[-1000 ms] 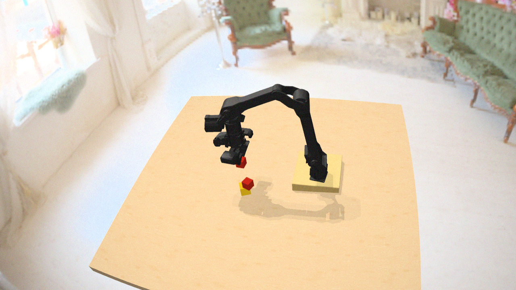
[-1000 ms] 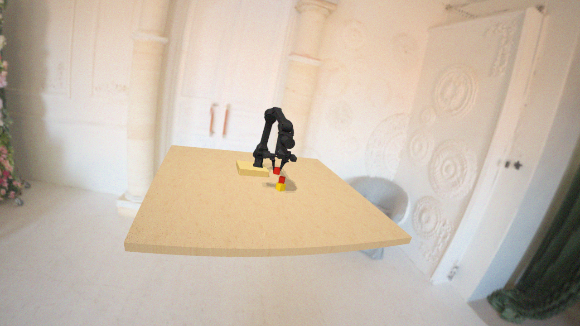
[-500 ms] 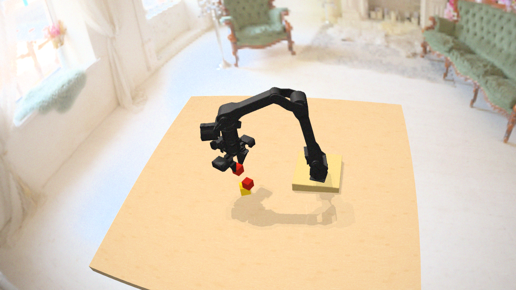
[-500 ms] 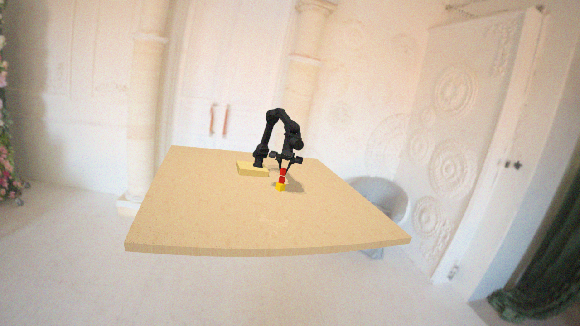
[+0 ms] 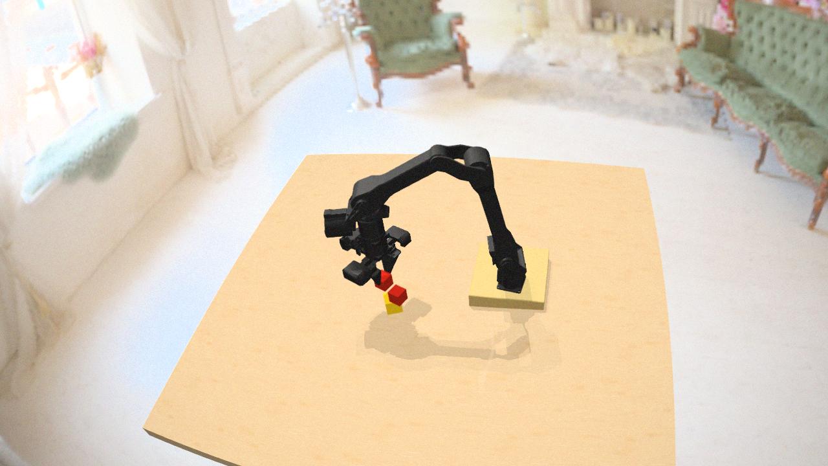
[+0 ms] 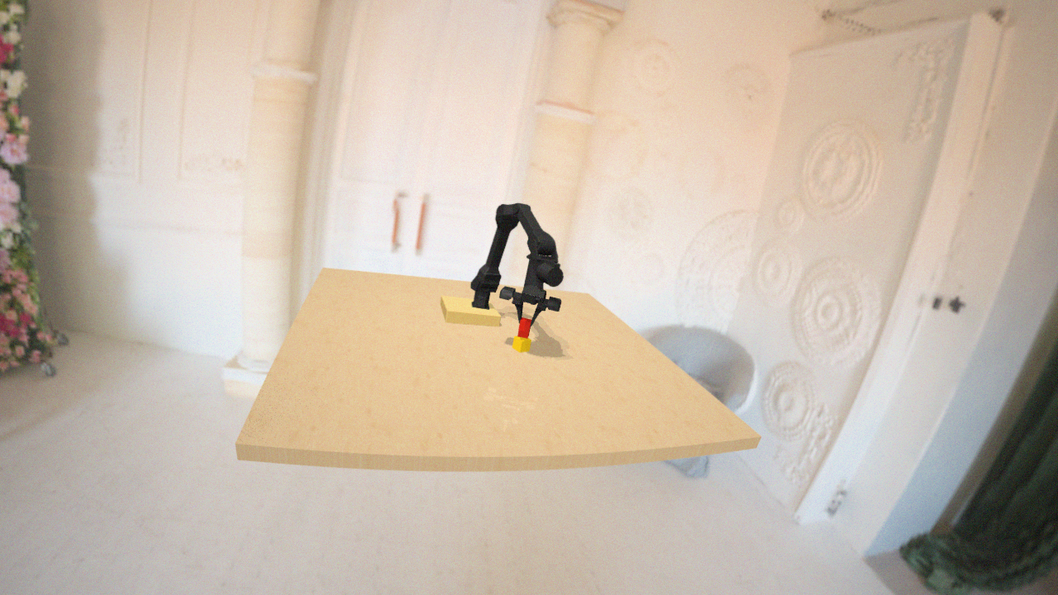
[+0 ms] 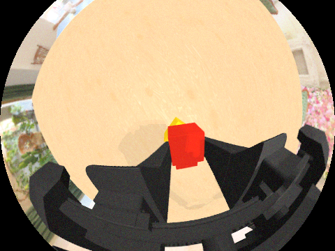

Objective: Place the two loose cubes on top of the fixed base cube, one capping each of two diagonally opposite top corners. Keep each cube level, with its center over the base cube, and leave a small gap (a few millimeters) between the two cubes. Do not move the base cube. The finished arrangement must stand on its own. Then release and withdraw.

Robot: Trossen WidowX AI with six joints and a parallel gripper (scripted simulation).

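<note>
Now: gripper tip 40 mm past the red cube, 40 mm above it and 10 mm to the right of it. From my gripper tip the other things lie so: yellow base cube (70 mm below, 20 mm behind).
</note>
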